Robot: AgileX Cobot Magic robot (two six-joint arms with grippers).
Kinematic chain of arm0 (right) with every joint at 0, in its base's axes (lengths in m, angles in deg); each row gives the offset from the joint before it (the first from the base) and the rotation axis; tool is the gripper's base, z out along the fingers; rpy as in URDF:
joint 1: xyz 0 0 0.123 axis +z
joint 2: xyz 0 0 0 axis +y
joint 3: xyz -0.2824 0 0.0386 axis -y
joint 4: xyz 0.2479 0 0.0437 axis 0.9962 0 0.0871
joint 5: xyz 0 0 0 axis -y
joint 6: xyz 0.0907 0 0.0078 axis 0.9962 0 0.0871
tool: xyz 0 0 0 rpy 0 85 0
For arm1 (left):
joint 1: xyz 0 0 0.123 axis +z
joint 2: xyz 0 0 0 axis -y
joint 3: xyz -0.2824 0 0.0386 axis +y
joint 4: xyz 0.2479 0 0.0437 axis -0.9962 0 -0.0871
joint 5: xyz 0 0 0 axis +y
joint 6: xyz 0.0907 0 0.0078 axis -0.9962 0 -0.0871
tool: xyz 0 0 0 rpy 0 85 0
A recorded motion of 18 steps. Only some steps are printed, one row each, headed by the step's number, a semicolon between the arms.
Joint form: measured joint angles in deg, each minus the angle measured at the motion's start. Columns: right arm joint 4, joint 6, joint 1, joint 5, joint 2, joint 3; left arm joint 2, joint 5, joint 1, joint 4, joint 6, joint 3.
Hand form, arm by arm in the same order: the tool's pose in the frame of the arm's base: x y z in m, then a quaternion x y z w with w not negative. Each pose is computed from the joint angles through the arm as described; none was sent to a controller.
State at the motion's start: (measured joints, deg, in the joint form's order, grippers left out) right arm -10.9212 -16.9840 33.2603 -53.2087 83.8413 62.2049; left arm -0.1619 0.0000 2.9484 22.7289 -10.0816 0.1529
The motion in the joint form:
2: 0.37 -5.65 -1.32 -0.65 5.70 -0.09; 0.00 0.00 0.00 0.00 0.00 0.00
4: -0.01 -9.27 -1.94 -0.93 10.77 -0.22; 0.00 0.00 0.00 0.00 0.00 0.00
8: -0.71 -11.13 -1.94 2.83 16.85 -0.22; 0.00 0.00 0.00 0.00 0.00 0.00
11: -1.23 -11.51 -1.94 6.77 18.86 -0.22; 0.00 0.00 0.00 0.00 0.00 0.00
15: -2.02 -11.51 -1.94 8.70 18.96 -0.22; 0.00 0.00 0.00 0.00 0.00 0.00
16: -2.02 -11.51 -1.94 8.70 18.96 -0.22; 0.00 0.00 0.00 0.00 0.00 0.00
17: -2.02 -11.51 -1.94 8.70 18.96 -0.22; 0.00 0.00 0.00 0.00 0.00 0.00
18: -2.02 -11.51 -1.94 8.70 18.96 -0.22; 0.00 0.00 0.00 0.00 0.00 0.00
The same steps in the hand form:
2: 0.2604 0.1464 0.2430 -0.49322 0.85800 -0.07027 0.12500; 0.0565 0.0029 0.2120 -0.09194 0.67135 -0.06217 0.73279
4: 0.2696 0.1476 0.2156 -0.52205 0.84605 -0.07775 0.07498; 0.0565 0.0029 0.2120 -0.09194 0.67135 -0.06217 0.73279
8: 0.2817 0.1548 0.1831 -0.54506 0.83287 -0.07980 0.05358; 0.0565 0.0029 0.2120 -0.09194 0.67135 -0.06217 0.73279
11: 0.2885 0.1593 0.1724 -0.55317 0.82628 -0.07979 0.07001; 0.0565 0.0029 0.2120 -0.09194 0.67135 -0.06217 0.73279
15: 0.2915 0.1606 0.1724 -0.55730 0.82164 -0.08339 0.08587; 0.0565 0.0029 0.2120 -0.09194 0.67135 -0.06217 0.73279
16: 0.2915 0.1606 0.1724 -0.55730 0.82164 -0.08339 0.08587; 0.0565 0.0029 0.2120 -0.09194 0.67135 -0.06217 0.73279
17: 0.2915 0.1606 0.1724 -0.55730 0.82164 -0.08339 0.08587; 0.0565 0.0029 0.2120 -0.09194 0.67135 -0.06217 0.73279
18: 0.2915 0.1606 0.1724 -0.55730 0.82164 -0.08339 0.08587; 0.0565 0.0029 0.2120 -0.09194 0.67135 -0.06217 0.73279

